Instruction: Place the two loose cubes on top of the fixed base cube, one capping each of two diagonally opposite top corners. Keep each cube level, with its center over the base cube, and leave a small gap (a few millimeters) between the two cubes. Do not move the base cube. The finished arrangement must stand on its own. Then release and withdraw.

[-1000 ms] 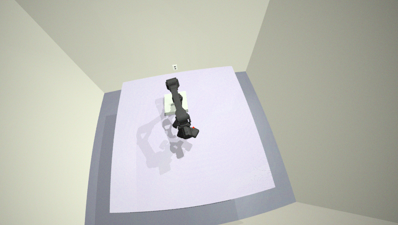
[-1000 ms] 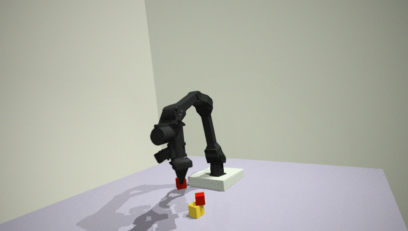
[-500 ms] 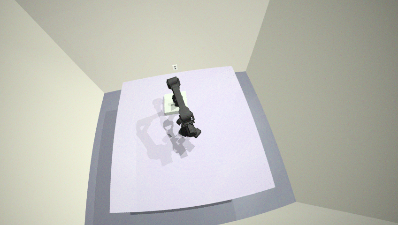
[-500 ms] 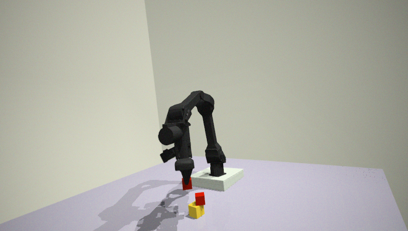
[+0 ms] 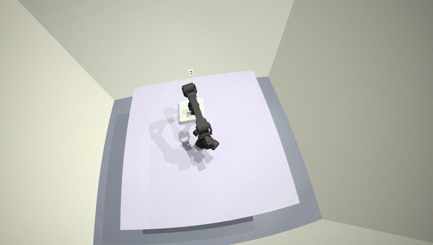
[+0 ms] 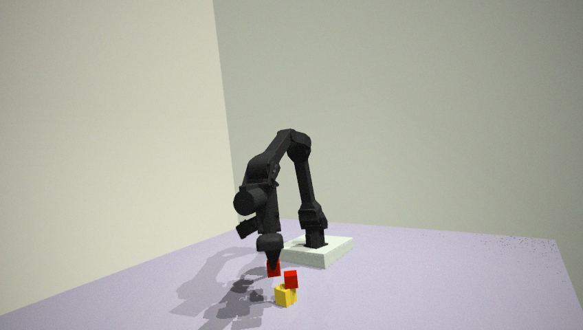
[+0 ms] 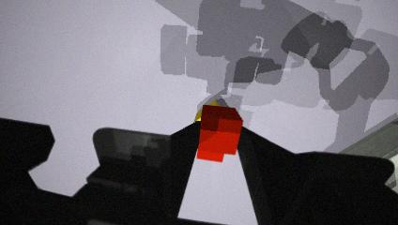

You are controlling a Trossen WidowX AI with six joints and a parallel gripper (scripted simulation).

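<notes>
Now: the yellow cube 2 cm behind my gripper tip, 2 cm to the left of it and 7 cm below it.
</notes>
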